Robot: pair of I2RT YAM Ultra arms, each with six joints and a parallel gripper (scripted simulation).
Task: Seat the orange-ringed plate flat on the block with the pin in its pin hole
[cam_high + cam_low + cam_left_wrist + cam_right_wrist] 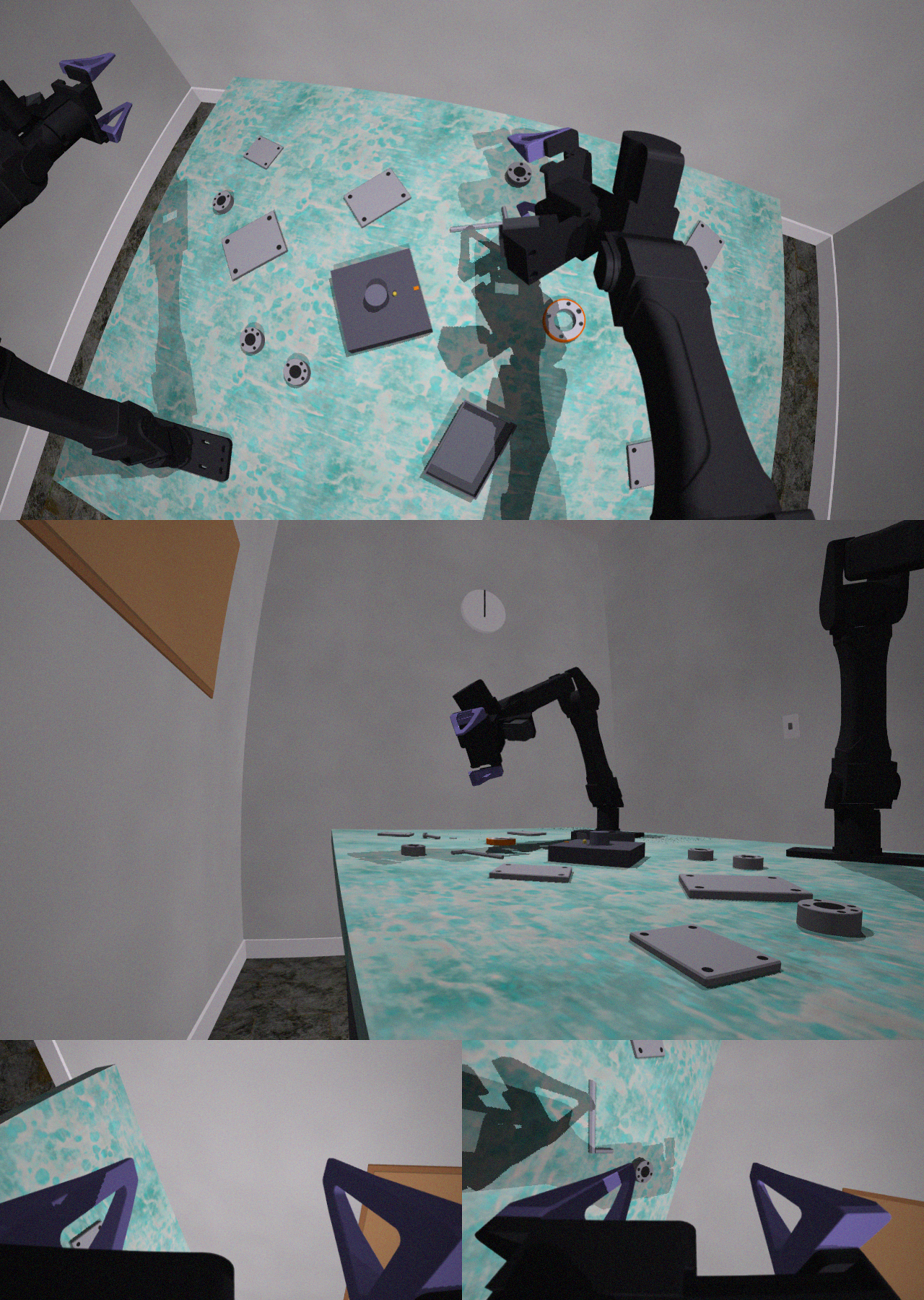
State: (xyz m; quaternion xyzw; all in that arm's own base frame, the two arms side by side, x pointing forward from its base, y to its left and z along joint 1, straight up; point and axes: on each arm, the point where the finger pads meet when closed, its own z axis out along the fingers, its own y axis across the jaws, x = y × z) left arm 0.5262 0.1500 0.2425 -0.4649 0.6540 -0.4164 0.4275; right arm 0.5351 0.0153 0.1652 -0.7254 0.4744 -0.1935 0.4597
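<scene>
Right now the plate is 120 mm behind my right hand, 110 mm to the right of it and 160 mm below it. Also, from my right hand: l-shaped key 10 mm ahead, 30 mm to the left, 160 mm below; dark block 150 mm behind, 130 mm to the left, 140 mm below; dark tray 330 mm behind, 30 mm to the right, 160 mm below.
</scene>
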